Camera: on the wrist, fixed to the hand. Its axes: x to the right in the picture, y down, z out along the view.
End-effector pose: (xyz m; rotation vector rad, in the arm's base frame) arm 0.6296 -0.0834 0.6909 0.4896 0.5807 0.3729
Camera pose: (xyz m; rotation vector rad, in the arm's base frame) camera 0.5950 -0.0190 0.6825 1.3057 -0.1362 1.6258
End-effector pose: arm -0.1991 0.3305 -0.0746 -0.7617 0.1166 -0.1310
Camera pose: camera -0.1958 0.3362 -0.1479 -0.1429 0.3551 1.3759
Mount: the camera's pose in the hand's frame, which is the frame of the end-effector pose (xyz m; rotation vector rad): 0.0066 0.0552 -0.0482 0.3881 -0.2922 1.5381
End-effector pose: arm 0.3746 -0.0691 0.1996 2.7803 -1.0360 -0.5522
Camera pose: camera 0.3639 -0.1158 0.2555 -1.1896 2.7945 0.4441
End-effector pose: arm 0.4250 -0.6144 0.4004 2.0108 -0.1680 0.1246
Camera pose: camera 0.4212 -0.5948 0.4712 1.7949 -1.9517 0.8603
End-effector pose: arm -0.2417 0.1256 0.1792 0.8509 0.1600 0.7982
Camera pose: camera -0.2889 0.1813 0.1882 1.4200 -0.7255 2.0822
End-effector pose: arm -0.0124 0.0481 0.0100 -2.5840 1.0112 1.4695
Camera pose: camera -0.0023 -0.0137 0.0486 0.8293 -2.5200 -1.0888
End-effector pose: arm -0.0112 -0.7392 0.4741 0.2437 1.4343 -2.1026
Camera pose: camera 0.0059 -0.7124 0.4077 0.8163 0.2888 -0.9705
